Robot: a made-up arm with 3 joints. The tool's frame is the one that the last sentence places.
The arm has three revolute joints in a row. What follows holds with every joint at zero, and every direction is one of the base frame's. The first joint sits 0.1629 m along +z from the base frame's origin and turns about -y. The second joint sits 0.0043 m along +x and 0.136 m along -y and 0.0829 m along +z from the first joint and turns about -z. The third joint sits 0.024 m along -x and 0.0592 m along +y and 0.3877 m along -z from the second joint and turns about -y. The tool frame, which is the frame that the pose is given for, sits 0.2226 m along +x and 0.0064 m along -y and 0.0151 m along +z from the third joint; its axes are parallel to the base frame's.
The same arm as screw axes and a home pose.
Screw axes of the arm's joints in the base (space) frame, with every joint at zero. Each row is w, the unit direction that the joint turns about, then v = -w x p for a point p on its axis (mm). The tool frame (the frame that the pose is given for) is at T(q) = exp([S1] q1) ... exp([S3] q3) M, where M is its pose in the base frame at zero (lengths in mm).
S1: w 0 -1 0 v 162.9 0 0
S2: w 0 0 -1 v 136 4.3 0
S3: w 0 -1 0 v -141.9 0 19.7
M: xyz 202.9 -83.2 -126.8 (mm) rpy 0 0 0 (rad, as in URDF)

